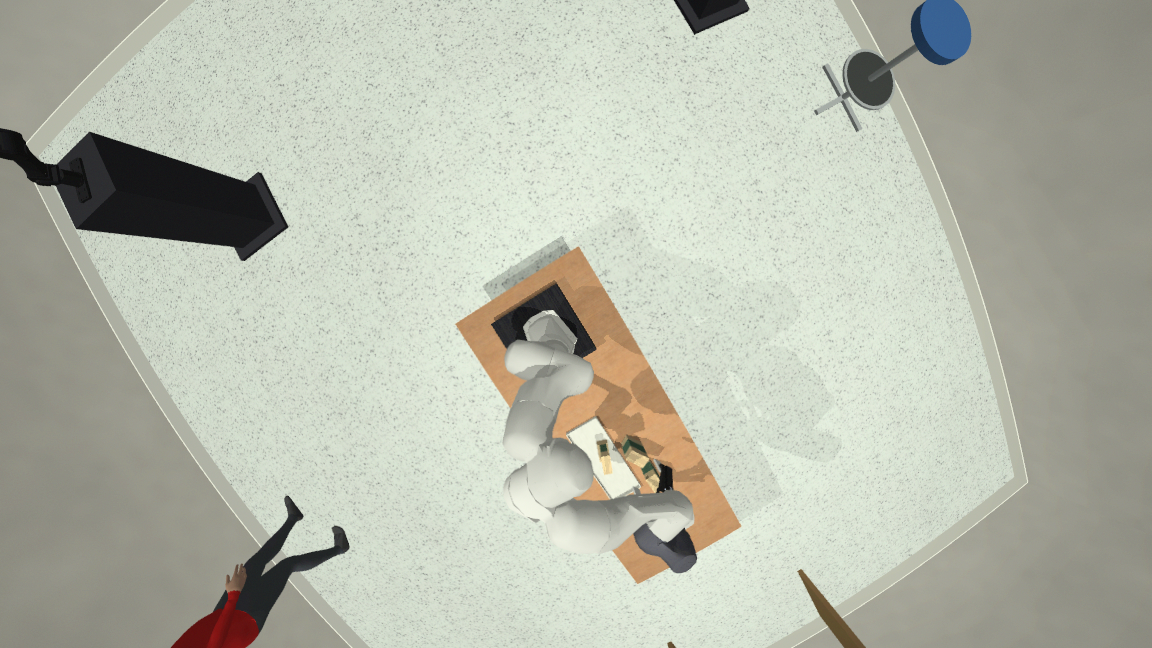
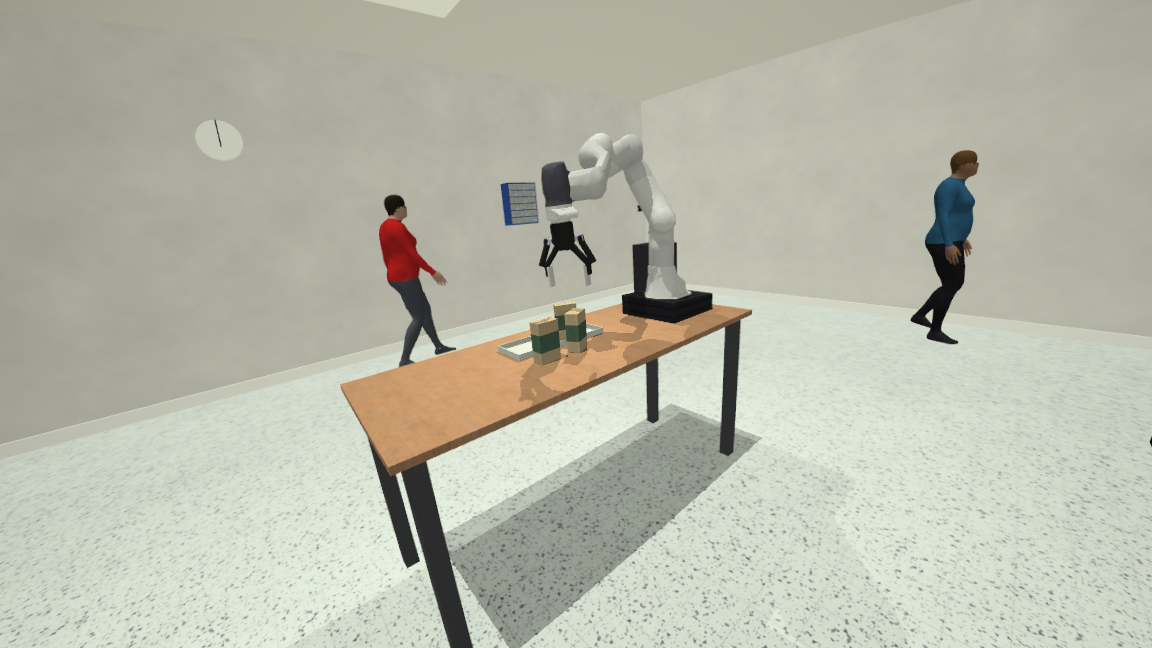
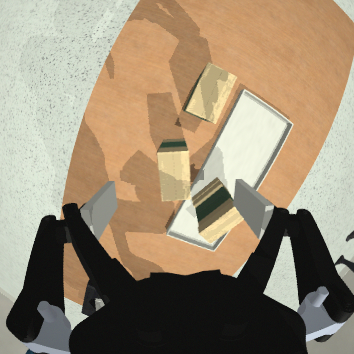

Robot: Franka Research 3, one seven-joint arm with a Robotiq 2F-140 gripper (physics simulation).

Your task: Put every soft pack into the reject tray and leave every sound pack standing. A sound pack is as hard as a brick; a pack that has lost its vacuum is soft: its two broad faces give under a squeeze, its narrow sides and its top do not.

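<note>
One cream pack with a dark green band [image 1: 604,459] [image 2: 563,309] [image 3: 215,207] stands upright in the white tray [image 1: 618,486] [image 2: 515,354] [image 3: 276,157], towards its end nearer the arm's base. A second pack [image 1: 634,444] [image 2: 576,330] [image 3: 174,172] stands on the table beside the tray. A third pack [image 1: 649,469] [image 2: 545,340] [image 3: 210,92] stands on the table, farther from the base. My gripper [image 2: 569,278] [image 3: 175,193] is wide open and empty, high above the packs. No pack's firmness can be told.
The packs and tray are on a wooden table [image 1: 708,515] [image 2: 418,402] [image 3: 260,40]. The arm's black base plate [image 1: 576,314] [image 2: 667,306] is at one end. A person in red [image 1: 225,624] [image 2: 400,257] and one in blue [image 2: 952,213] are away from the table.
</note>
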